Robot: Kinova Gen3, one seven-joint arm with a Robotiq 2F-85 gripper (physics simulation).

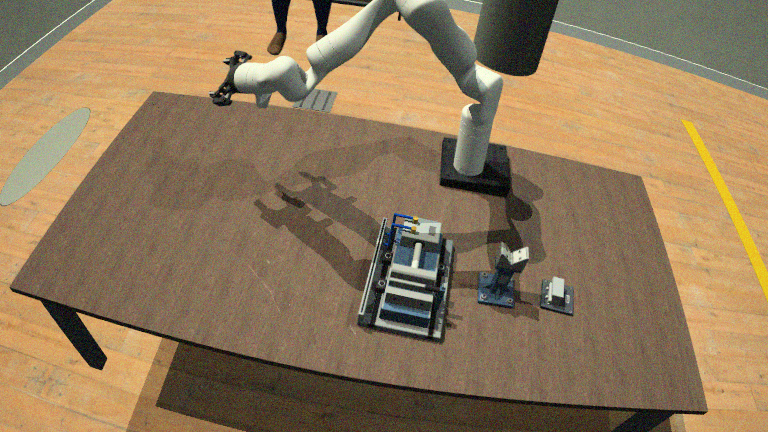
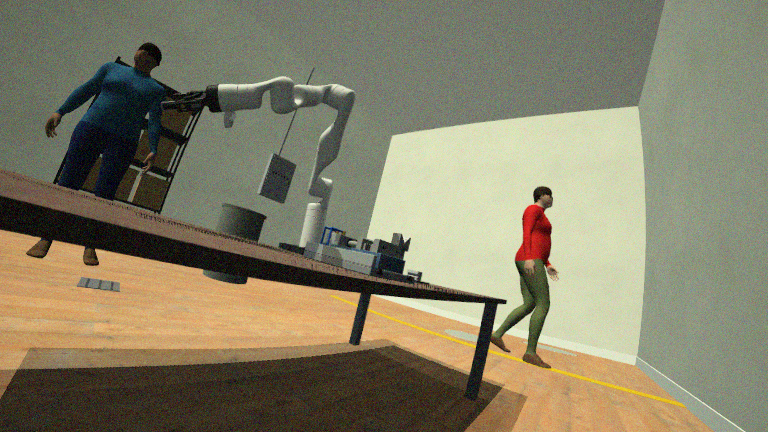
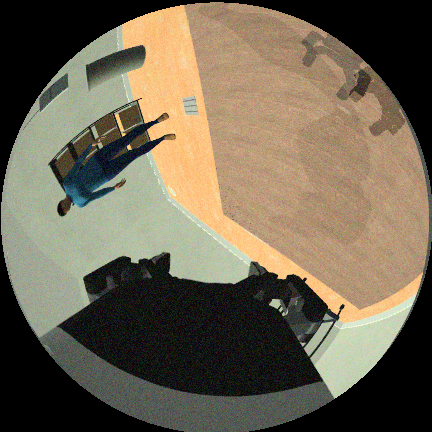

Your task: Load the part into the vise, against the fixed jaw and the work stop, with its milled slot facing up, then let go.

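Seen in the pictures: gripper, fingertip midpoint: (image 1: pixel 218 78) (image 2: pixel 167 102) (image 3: pixel 208 266); arm's base, link origin: (image 1: pixel 468 166).
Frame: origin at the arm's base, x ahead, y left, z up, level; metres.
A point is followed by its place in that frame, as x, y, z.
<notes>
A light grey block (image 1: pixel 558 290) {0.375, 0.318, 0.012} (image 2: pixel 414 275) {0.374, 0.309, -0.007}, apparently the part, sits on a small dark plate at the table's right; its slot cannot be made out. The vise (image 1: pixel 409 305) {0.567, -0.026, 0.033} (image 2: pixel 346 259) {0.530, -0.137, -0.009} stands on a slotted base left of it. Its jaws lie crosswise, with a pale cylinder behind them; a dark arm, perhaps the work stop (image 1: pixel 437 290) {0.525, 0.022, 0.061}, is at the jaws' right end. I see no part between the jaws. My gripper (image 1: pixel 222 78) {0.269, -0.671, 0.268} (image 2: pixel 164 103) {0.269, -0.671, 0.268} (image 3: pixel 208 266) {0.269, -0.671, 0.268} is open and empty, high above the table's back left edge, far from vise and block, pointing sideways.
A blue-footed stand (image 1: pixel 496 292) {0.421, 0.163, -0.011} with an angled V-shaped top stands between vise and block. Blue hoses (image 1: pixel 396 221) {0.360, -0.129, 0.053} rise at the vise's back. The robot's black base (image 1: pixel 475 182) {0.065, 0.034, 0.001} is behind the vise. A person in blue (image 2: pixel 115 96) (image 3: pixel 87 180) stands beyond the table.
</notes>
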